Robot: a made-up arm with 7 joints.
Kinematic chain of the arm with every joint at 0, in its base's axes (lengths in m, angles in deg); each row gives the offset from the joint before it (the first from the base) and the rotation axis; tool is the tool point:
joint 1: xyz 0 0 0.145 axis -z
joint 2: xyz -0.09 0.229 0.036 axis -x
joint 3: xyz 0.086 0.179 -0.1 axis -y
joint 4: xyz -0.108 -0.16 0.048 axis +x
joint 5: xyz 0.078 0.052 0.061 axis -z
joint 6: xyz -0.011 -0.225 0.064 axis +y
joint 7: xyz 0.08 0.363 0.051 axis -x
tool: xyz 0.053 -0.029 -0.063
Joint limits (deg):
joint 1: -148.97..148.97
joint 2: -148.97..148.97
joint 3: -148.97..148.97
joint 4: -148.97..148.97
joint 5: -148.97..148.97
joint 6: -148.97..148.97
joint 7: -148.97..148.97
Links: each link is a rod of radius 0.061 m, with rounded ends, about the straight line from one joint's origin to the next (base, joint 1, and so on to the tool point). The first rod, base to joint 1, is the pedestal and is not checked.
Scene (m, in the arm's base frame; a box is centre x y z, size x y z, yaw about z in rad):
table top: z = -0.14
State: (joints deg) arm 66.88 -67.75 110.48 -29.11 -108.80 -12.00 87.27
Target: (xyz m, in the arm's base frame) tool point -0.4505 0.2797 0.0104
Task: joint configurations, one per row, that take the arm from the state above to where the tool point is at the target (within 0.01 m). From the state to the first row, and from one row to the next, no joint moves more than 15 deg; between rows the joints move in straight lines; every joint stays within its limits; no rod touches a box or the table.
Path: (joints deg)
1: 52.16 -62.84 107.97 -23.24 -110.28 -15.58 89.38
2: 37.45 -57.93 105.47 -17.36 -111.75 -19.17 91.49
3: 22.73 -53.01 102.96 -11.49 -113.23 -22.75 93.60
4: 8.01 -48.10 100.45 -5.61 -114.70 -26.34 95.71
5: -6.71 -43.19 97.95 0.26 -116.18 -29.92 97.82
6: -21.42 -38.28 95.44 6.13 -117.65 -33.51 99.93

